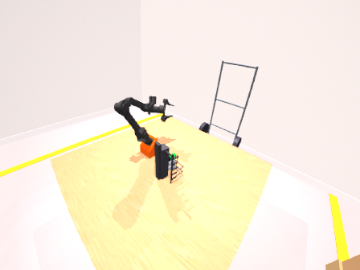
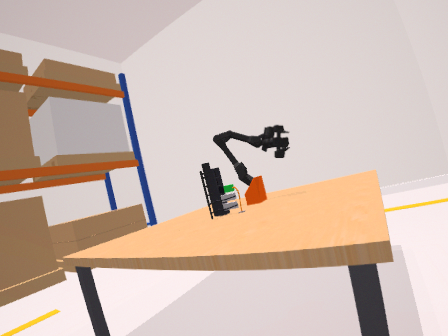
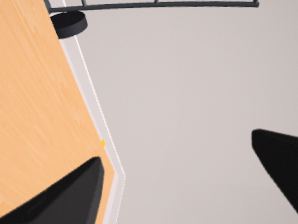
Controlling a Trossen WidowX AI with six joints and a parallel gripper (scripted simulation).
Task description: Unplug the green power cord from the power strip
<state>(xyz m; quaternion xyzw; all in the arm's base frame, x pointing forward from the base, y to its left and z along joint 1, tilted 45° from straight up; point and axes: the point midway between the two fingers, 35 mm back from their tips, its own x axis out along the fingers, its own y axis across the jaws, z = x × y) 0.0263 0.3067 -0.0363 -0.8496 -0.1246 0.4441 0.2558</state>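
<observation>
Right now the green plug is 23 cm ahead of my gripper tip, 33 cm to the right of it and 16 cm below it.
</observation>
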